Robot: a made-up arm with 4 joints.
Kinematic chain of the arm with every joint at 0, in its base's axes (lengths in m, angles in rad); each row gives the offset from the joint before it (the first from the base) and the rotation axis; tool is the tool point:
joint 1: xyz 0 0 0.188 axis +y
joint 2: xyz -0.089 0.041 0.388 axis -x
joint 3: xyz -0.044 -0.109 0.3 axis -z
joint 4: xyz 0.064 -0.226 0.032 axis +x
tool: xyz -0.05 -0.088 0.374
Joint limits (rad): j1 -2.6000..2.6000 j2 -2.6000..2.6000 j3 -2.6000..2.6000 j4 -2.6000..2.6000
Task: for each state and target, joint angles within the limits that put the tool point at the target. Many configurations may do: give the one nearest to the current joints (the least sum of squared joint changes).
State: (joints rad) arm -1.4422 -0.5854 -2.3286 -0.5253
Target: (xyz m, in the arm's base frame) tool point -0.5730 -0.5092 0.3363
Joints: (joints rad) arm -0.9655 -0.9830 -2.3982 -1.1961
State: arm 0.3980 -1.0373 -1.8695 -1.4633
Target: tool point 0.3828 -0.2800 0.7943
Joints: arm 0.9719 -0.6009 -1.6838 -1.6130
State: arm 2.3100 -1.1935 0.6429 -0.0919
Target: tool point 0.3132 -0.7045 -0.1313
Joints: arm 2.6000 -1.1746 -0.1114 -0.4631
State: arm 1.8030 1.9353 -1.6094 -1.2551
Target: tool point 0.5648 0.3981 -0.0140
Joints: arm 2.4192 1.5240 -1.7303 -1.7208
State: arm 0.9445 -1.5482 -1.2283 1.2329
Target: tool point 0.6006 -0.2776 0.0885
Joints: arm 0.8385 -1.3747 -1.6122 1.3945
